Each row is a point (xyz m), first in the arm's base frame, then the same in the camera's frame.
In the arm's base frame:
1: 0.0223 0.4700 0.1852
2: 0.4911 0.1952 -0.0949
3: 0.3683 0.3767 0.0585
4: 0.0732 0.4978 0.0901
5: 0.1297 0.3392 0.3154
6: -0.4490 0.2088 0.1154
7: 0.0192 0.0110 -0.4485
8: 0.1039 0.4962 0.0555
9: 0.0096 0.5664 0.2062
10: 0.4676 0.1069 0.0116
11: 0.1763 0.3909 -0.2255
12: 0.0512 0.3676 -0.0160
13: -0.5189 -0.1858 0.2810
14: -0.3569 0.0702 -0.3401
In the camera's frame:
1: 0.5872 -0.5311 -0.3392
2: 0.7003 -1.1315 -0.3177
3: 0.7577 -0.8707 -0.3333
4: 0.6087 -0.6014 -0.4229
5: 0.6426 -0.5966 -0.1437
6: 0.0602 -0.4124 -0.2805
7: 0.1177 -1.1295 -0.5231
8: 0.6195 -0.6410 -0.4443
9: 0.6372 -0.4596 -0.3869
10: 0.6706 -1.1047 -0.1832
11: 0.5213 -0.9002 -0.5802
12: 0.4846 -0.7167 -0.4219
13: -0.1517 -0.4878 0.0902
14: -0.1008 -0.7993 -0.5245

